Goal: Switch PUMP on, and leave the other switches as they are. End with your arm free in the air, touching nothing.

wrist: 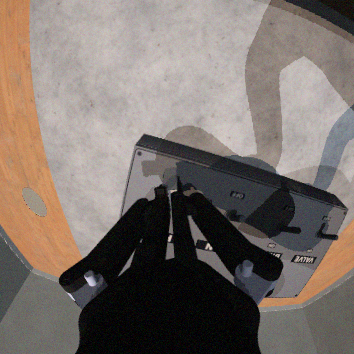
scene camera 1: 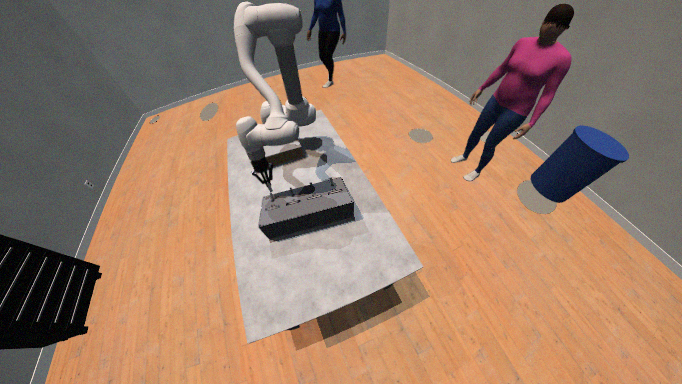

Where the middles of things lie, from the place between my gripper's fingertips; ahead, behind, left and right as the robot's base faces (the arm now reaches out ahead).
I see the grey switch box (scene camera 1: 285,214) 190 mm to the left of my hand, 120 mm ahead of it and 30 mm below it.
